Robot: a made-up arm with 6 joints.
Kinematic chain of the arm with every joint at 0, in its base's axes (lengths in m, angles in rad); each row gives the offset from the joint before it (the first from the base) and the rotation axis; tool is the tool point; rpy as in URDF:
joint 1: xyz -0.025 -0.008 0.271 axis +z
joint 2: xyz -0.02 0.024 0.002 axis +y
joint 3: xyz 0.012 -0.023 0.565 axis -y
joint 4: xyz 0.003 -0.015 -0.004 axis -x
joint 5: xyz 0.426 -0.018 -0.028 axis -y
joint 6: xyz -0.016 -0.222 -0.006 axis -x
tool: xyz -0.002 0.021 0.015 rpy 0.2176 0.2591 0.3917
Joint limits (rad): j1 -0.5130..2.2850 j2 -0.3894..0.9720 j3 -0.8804..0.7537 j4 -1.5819..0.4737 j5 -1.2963..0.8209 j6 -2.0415..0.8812
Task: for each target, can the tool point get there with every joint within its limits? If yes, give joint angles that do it. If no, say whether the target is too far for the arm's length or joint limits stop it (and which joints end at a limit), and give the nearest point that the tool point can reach.
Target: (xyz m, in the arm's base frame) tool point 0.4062 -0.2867 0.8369
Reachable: yes | joints -0.0946 0.0952 0.0439 0.1973 0.1380 -0.2707
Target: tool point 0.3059 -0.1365 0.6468
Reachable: yes | joints 0.0084 -0.1935 -0.1481 -1.0212 -1.1351 -0.5932
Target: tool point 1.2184 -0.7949 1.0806
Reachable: no: too far | nearest point 0.7075 -0.4716 0.7534 | short by 0.687 m
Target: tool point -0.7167 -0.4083 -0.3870
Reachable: no: joint limits stop it (at a limit: joint 1, joint 2, joint 4, joint 5, joint 6) | nearest point -0.2573 0.2017 0.1246 | short by 0.919 m
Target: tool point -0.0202 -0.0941 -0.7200
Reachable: no: joint limits stop it (at a limit: joint 1, joint 2, joint 5) | nearest point 0.2202 -0.1871 0.0958 | short by 0.856 m
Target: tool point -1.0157 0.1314 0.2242
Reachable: no: joint limits stop it (at a limit: joint 1, joint 4, joint 5, joint 6) | nearest point -0.5479 0.5369 0.2242 | short by 0.619 m
